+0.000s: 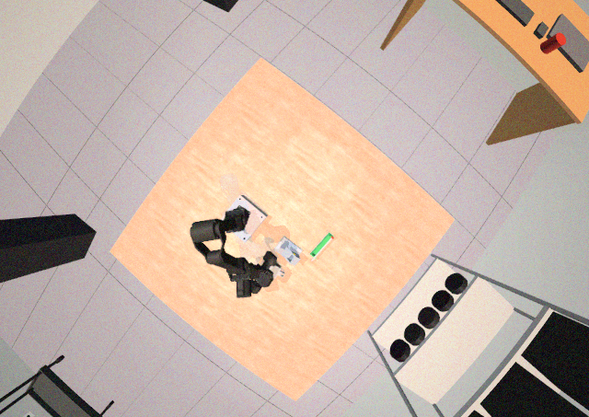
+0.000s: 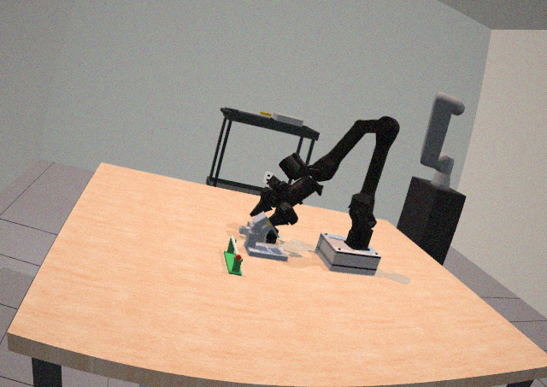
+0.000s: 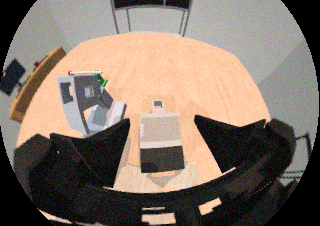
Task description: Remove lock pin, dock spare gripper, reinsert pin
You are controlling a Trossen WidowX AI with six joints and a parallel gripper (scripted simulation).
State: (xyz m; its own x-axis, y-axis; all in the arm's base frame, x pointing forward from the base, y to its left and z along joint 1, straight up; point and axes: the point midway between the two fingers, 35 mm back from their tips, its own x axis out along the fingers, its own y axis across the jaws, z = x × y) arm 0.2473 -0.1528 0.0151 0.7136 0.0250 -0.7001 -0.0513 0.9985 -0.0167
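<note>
Now: gripper tip 1 cm past the spare gripper and 3 cm above it. The rest, counted from my gripper tip: grey mount: 1 cm ahead, 12 cm to the left; then green cradle: 12 cm ahead, 22 cm to the left, 3 cm below.
</note>
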